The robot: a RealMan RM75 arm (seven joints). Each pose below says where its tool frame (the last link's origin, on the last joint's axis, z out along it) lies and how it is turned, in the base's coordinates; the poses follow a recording.
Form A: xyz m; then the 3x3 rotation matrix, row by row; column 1 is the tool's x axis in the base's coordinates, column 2 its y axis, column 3 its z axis. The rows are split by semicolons.
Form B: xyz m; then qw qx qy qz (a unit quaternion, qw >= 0). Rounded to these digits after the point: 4 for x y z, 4 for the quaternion.
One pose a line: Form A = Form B
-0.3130, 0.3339, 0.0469; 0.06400, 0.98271, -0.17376; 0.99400, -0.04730, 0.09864; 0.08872, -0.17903, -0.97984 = -0.3130, 0.3339, 0.0469, 0.0960, -0.7230, -0.6835, 0.0294
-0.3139, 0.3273, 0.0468; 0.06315, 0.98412, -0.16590; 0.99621, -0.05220, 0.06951; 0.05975, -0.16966, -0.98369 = -0.3139, 0.3273, 0.0468, 0.0825, -0.7244, -0.6834, 0.0366
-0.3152, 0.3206, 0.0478; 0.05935, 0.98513, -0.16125; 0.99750, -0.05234, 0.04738; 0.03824, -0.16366, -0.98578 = -0.3152, 0.3206, 0.0478, 0.0729, -0.7241, -0.6845, 0.0425
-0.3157, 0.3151, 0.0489; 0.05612, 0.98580, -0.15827; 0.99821, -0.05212, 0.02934; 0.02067, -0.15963, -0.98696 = -0.3157, 0.3151, 0.0489, 0.0653, -0.7237, -0.6853, 0.0475
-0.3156, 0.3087, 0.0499; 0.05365, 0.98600, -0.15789; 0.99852, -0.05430, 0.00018; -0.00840, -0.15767, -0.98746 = -0.3156, 0.3087, 0.0499, 0.0545, -0.7238, -0.6855, 0.0574
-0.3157, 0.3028, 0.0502; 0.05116, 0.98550, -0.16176; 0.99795, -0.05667, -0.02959; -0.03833, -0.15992, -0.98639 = -0.3157, 0.3028, 0.0502, 0.0450, -0.7236, -0.6853, 0.0691
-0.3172, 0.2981, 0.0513; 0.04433, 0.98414, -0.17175; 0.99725, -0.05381, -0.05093; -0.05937, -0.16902, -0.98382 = -0.3172, 0.2981, 0.0513, 0.0409, -0.7215, -0.6866, 0.0801
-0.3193, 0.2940, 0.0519; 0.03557, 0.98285, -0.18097; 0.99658, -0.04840, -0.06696; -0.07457, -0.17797, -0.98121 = -0.3193, 0.2940, 0.0519, 0.0386, -0.7185, -0.6887, 0.0889
